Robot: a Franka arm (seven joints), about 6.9 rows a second.
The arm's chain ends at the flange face. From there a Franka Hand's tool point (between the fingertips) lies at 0.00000 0.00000 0.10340 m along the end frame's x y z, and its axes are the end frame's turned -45 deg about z.
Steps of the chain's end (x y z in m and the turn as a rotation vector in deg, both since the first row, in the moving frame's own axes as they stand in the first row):
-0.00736 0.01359 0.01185 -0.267 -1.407 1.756
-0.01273 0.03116 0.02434 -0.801 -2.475 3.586
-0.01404 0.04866 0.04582 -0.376 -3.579 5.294
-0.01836 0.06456 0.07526 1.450 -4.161 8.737
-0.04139 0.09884 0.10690 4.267 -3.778 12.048
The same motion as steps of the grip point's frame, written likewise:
-0.01693 0.00292 0.01182 0.806 -1.184 1.756
-0.03514 0.01077 0.02423 1.184 -2.316 3.586
-0.04918 0.02017 0.04562 2.265 -2.797 5.294
-0.06153 0.02528 0.07495 3.968 -1.917 8.737
-0.09746 0.03051 0.10639 5.689 0.346 12.048

